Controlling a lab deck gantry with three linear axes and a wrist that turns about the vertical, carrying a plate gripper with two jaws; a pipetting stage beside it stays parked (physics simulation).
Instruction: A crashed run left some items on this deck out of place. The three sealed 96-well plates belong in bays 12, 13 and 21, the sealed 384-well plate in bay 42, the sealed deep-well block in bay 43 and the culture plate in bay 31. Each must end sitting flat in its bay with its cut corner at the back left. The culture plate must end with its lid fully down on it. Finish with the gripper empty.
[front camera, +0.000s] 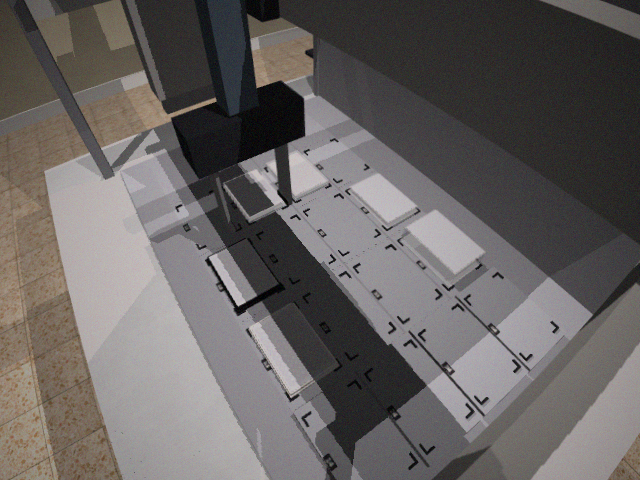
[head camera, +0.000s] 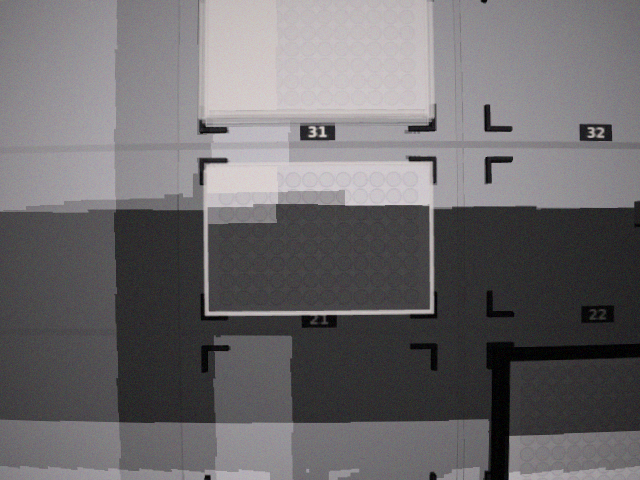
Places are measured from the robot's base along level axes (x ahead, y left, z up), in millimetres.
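Pixels of known places: gripper, fingertip midpoint: (front camera: 257, 211); robot's base, link origin: (front camera: 177, 208).
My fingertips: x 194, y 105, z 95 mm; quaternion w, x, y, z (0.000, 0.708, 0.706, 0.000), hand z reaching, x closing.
Ahead of a thing's pixels: the offset from my fingertips to its middle.
My gripper (front camera: 256, 210) is open and empty, its jaws apart above the rear left of the deck; they do not show in the head view. A sealed 96-well plate {45 mm left, 129 mm back, 88 mm down} (front camera: 253, 199) (head camera: 318, 248) lies flat within the marks of bay 21. The culture plate {152 mm left, 130 mm back, 82 mm down} (front camera: 299, 174) (head camera: 315, 62) is in bay 31, its lid looking level, with layered edges at the front. A black-rimmed plate {62 mm right, 34 mm ahead, 88 mm down} (front camera: 245, 273) (head camera: 499, 413) lies in bay 12, and another plate {62 mm right, 198 mm ahead, 88 mm down} (front camera: 294, 351) in bay 13. The 384-well plate {259 mm left, 34 mm ahead, 88 mm down} (front camera: 383, 199) and the thicker deep-well block {259 mm left, 198 mm ahead, 74 mm down} (front camera: 445, 243) are on the right. Cut corners are too faint to tell.
The dark gripper body (front camera: 240, 129) hangs from a blue column (front camera: 230, 56) over the rear deck. A grey post (front camera: 67, 93) stands at the rear left and a large dark panel (front camera: 491, 113) along the right. Hard shadows cross the deck.
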